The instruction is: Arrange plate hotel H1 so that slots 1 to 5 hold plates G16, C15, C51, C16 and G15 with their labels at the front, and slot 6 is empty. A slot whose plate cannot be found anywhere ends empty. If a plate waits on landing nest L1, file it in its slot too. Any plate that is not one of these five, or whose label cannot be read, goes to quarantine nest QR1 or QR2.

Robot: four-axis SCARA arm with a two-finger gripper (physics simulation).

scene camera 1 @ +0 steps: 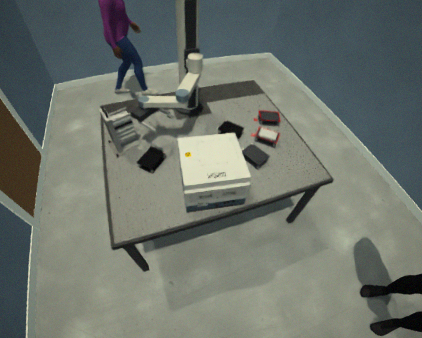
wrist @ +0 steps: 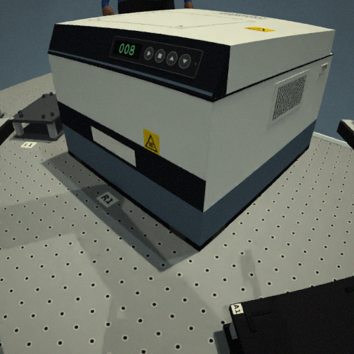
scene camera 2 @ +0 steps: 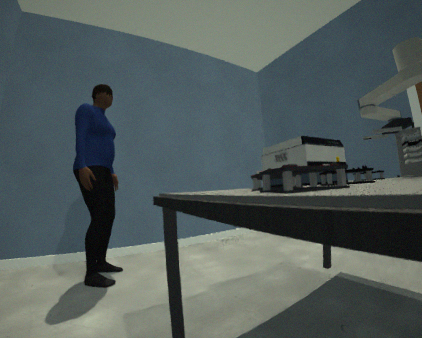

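Note:
Plate hotel H1 [scene camera 1: 113, 133] [scene camera 2: 403, 159] stands at the table's left in scene camera 1, holding several stacked plates [scene camera 1: 128, 132]; their labels are too small to read. My gripper [scene camera 1: 164, 123] [scene camera 2: 370, 137] [wrist: 175, 101] is open and empty, raised above the table and turned from the hotel towards the white device. Two red-edged nests [scene camera 1: 269, 117] [scene camera 1: 260, 140] are at the right; a light plate or lid [scene camera 1: 268, 133] lies on the nearer one. Their names are unreadable. In the wrist view, a dark nest [wrist: 40, 117] bears no plate; its tag [wrist: 28, 145] reads L1 or I1.
The large white device [scene camera 1: 215, 159] [scene camera 2: 305, 154] [wrist: 135, 95], tagged R1, shows 008. A black block [scene camera 1: 151, 159] [wrist: 300, 320], tagged A1, stands beside it. Another black block [scene camera 1: 231, 129] and a grey nest [scene camera 1: 256, 156] are at its other side. People [scene camera 1: 116, 30] [scene camera 2: 95, 140] stand off the table.

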